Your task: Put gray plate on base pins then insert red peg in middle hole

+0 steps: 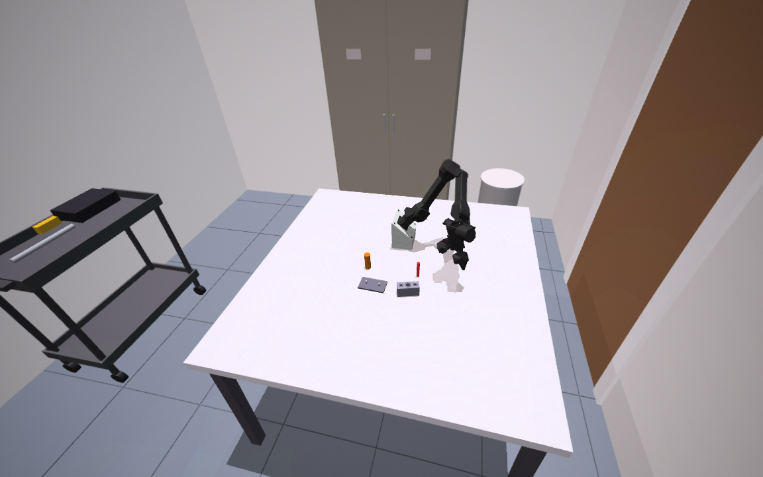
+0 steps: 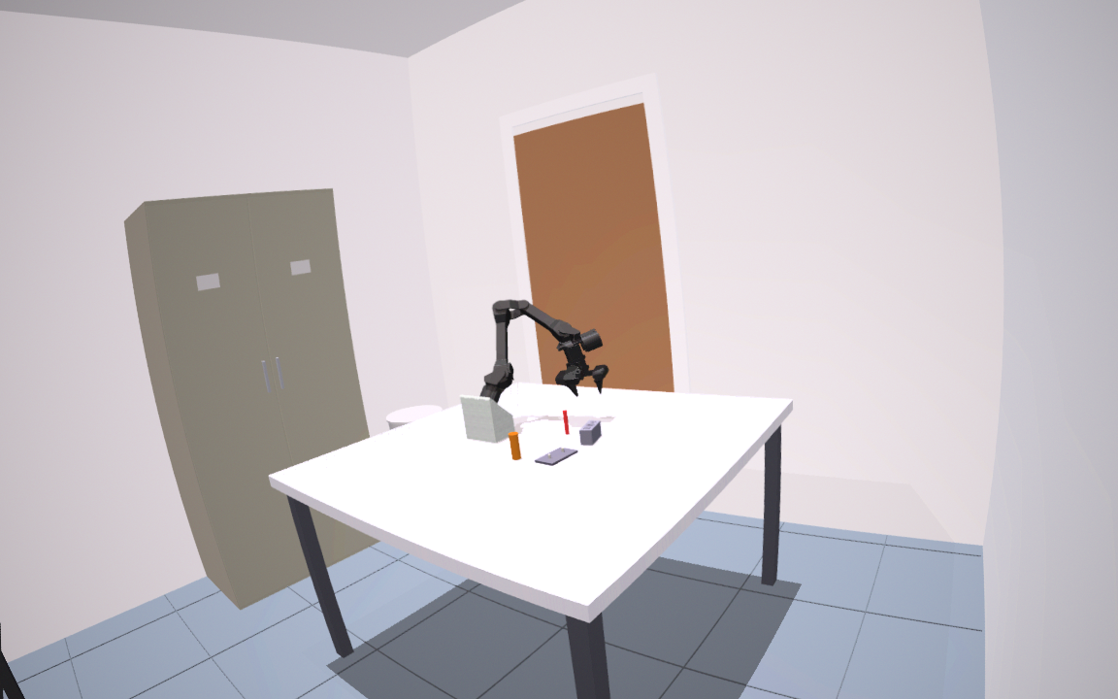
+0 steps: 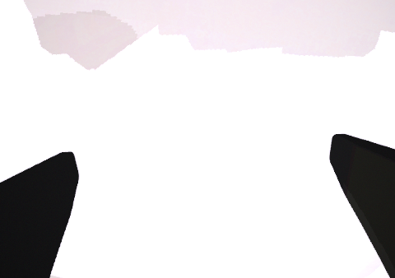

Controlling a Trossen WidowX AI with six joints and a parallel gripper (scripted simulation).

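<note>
The gray plate lies 140 mm ahead of my gripper tip, 220 mm to the right of it and 40 mm below it. The rest, counted from my gripper tip: base 130 mm ahead, 380 mm to the right, 70 mm below; then orange cylinder 20 mm ahead, 430 mm to the right, 40 mm below; then red peg 30 mm ahead, 190 mm to the right, 40 mm below.
</note>
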